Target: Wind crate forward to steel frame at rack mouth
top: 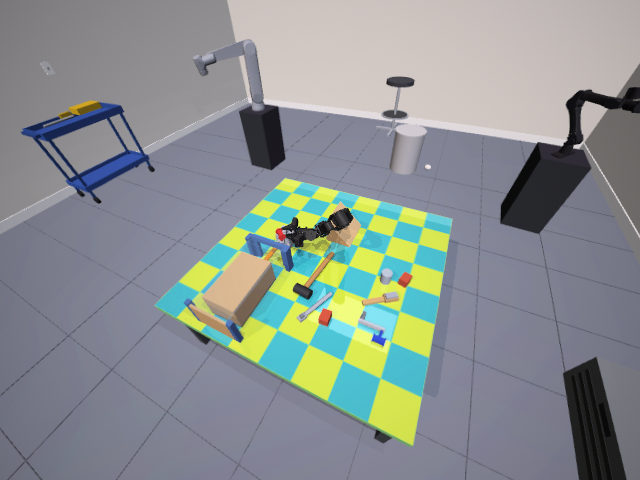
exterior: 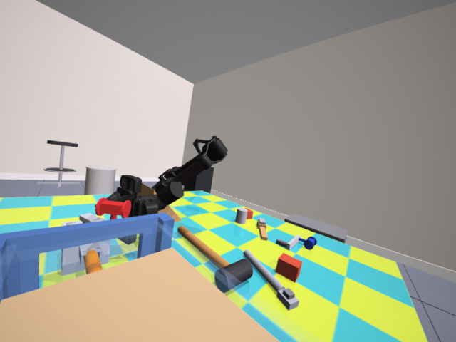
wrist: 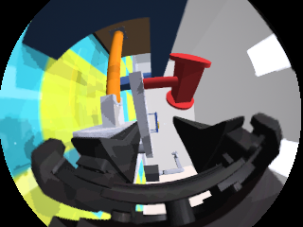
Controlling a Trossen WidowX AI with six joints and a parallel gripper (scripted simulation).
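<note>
Right now my gripper tip is 10 mm to the right of the winch handle, 10 mm short of it and 10 mm above it. From my gripper tip the other things lie so: brush: 640 mm to the left, 110 mm below, 80 mm ahead; red grip: 40 mm ahead, 30 mm to the left, 20 mm above; grey winch: 100 mm below, 60 mm behind, 20 mm to the right.
</note>
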